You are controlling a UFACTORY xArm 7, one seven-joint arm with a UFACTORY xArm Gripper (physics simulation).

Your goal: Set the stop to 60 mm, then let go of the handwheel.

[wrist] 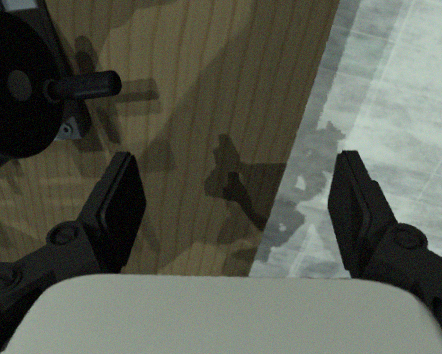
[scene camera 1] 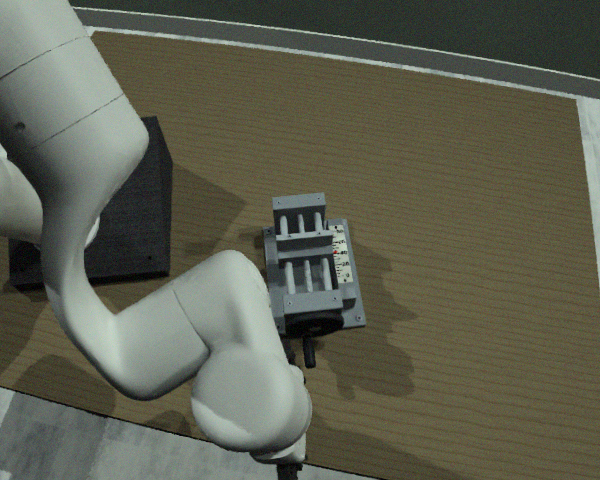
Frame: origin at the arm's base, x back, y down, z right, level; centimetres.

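Seen in the pictures: gripper, between the fingertips: [wrist: 234,177].
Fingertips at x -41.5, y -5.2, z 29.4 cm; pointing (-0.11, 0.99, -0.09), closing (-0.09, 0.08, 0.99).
Pixels of each thing's middle, then the offset from my fingertips to it. "pt": a spot on its surface instead. Level surfaces: height alone.
- moving crosspiece, a spot on its surface: [scene camera 1: 304,244] pt dx +0.4, dy +1.5, dz -25.6 cm
- pale scale, a spot on its surface: [scene camera 1: 343,267] pt dx -5.9, dy +6.3, dz -24.5 cm
- red pointer, middle of its body: [scene camera 1: 332,252] dx -4.1, dy +6.2, dz -27.0 cm
- black handwheel, a spot on its surface: [wrist: 31,117] pt dx +0.1, dy +4.5, dz -13.2 cm
- device's base plate, a spot on its surface: [scene camera 1: 358,315] pt dx -8.9, dy +10.6, dz -18.2 cm
- wooden table's, height of its surface: dy +11.8 cm
The grey stop device has a moving crosspiece [scene camera 1: 304,244] on parallel rods and a pale scale [scene camera 1: 343,267] at its right side. The red pointer [scene camera 1: 335,251] is beside the 40 mark. The black handwheel [scene camera 1: 320,324] [wrist: 31,117] is at the device's near end; its handle [scene camera 1: 309,352] [wrist: 90,84] sticks out toward the table's front edge. My gripper [wrist: 234,177] is wide open with nothing between its fingers. In the wrist view it is apart from the handwheel, which is at the upper left. In the scene view the arm hides most of the gripper.
The white arm [scene camera 1: 250,395] spans the left and lower middle of the scene view, close beside the device's base plate [scene camera 1: 358,315]. A dark block [scene camera 1: 145,215] stands behind the arm at the left. The wooden table's [scene camera 1: 450,200] front edge runs beneath the arm, with a pale floor [wrist: 395,115] beyond.
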